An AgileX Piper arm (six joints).
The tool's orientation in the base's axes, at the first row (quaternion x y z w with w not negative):
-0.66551, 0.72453, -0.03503, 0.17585
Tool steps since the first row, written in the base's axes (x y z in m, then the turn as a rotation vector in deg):
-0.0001, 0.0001, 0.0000, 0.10, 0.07, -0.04
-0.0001, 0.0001, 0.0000, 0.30, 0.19, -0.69
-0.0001, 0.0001, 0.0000, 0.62, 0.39, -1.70
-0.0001, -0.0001, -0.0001, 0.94, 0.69, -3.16
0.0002, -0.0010, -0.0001, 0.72, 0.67, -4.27
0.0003, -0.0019, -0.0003, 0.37, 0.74, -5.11
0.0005, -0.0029, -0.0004, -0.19, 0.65, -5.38
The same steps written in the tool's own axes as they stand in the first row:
-0.0001, 0.0001, 0.0000, -0.07, -0.08, 0.08
-0.0001, 0.0001, 0.0000, -0.06, -0.07, 0.77
-0.0001, 0.0001, 0.0000, -0.06, -0.06, 1.85
0.0001, 0.0001, 0.0000, -0.07, 0.08, 3.37
0.0010, -0.0003, 0.0000, 0.20, 0.61, 4.34
0.0019, -0.0004, 0.0000, 0.32, 1.19, 5.03
0.0029, -0.0007, 0.0000, 0.50, 1.79, 5.10

